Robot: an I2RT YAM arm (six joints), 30 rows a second.
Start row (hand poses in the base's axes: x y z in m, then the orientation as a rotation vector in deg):
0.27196 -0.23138 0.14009 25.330 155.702 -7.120
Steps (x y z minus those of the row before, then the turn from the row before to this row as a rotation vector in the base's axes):
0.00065 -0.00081 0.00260 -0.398 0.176 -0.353
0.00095 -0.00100 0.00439 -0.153 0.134 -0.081
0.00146 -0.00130 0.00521 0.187 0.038 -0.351
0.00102 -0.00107 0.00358 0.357 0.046 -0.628
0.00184 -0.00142 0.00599 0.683 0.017 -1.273
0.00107 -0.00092 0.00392 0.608 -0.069 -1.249
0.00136 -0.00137 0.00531 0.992 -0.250 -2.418
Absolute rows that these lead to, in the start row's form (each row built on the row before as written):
0.27261 -0.23219 0.14269 25.706 155.735 -7.799
0.27356 -0.23319 0.14708 25.779 155.822 -8.063
0.27502 -0.23449 0.15229 26.314 155.828 -7.914
0.27604 -0.23556 0.15587 27.276 155.816 -7.610
0.27788 -0.23698 0.16186 29.211 155.693 -7.027
0.27895 -0.23790 0.16578 31.084 155.456 -6.513
0.28031 -0.23927 0.17109 34.637 154.790 -5.730

